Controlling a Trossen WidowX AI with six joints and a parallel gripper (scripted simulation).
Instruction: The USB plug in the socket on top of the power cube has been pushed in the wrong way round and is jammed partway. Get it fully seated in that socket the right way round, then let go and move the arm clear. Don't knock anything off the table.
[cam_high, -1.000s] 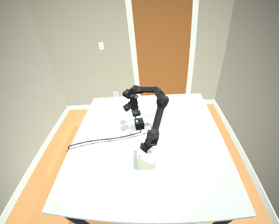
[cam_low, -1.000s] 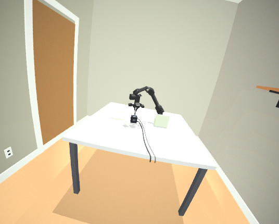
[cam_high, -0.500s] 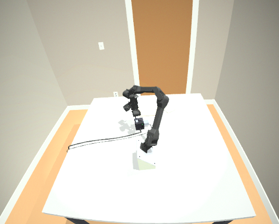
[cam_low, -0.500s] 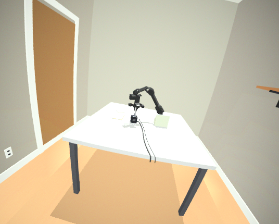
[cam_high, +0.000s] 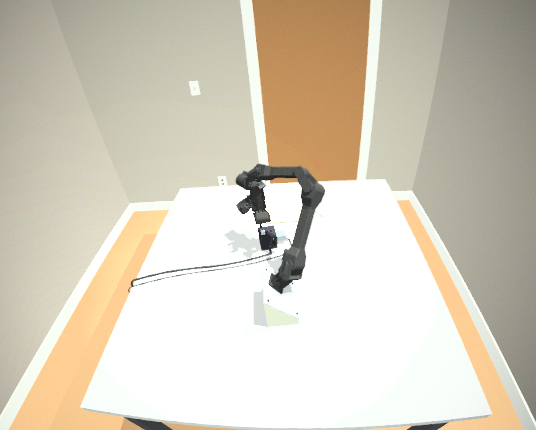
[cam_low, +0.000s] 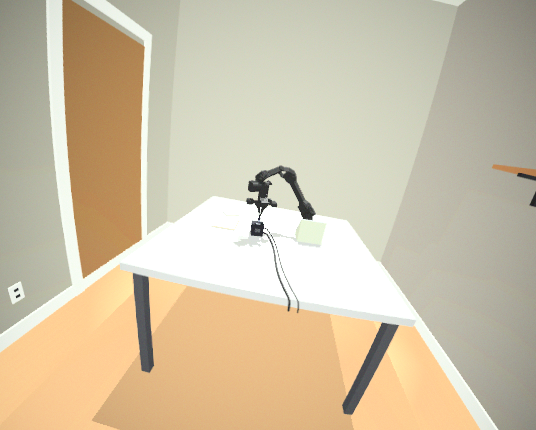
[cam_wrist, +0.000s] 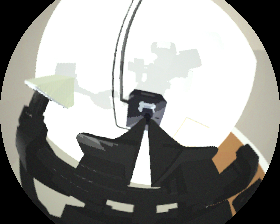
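The dark USB plug is 20 mm below my gripper tip.
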